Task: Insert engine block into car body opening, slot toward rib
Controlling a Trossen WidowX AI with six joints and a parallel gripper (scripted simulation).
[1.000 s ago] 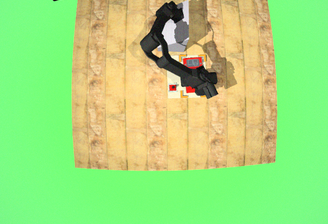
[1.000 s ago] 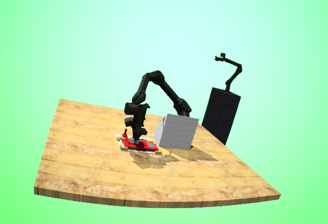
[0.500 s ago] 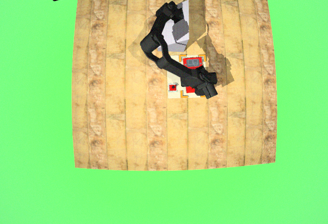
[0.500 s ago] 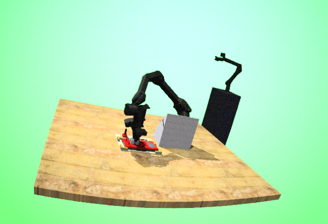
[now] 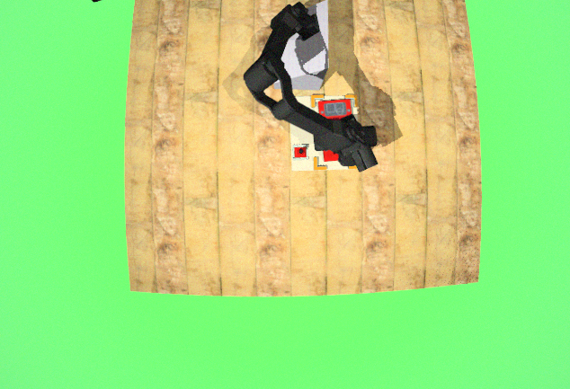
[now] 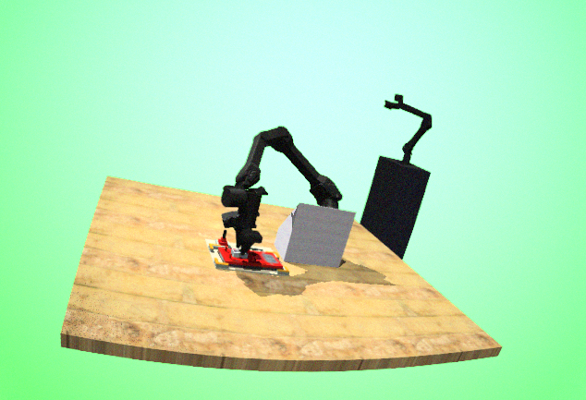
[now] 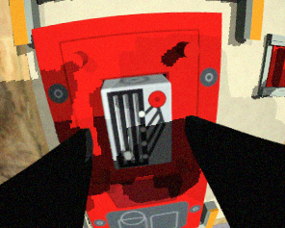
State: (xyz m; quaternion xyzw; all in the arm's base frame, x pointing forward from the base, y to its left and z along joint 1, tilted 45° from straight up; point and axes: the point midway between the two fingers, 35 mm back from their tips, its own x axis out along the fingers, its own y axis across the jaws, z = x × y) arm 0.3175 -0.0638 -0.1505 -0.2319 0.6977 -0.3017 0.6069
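Right now the engine block is 20 mm below my gripper tip.
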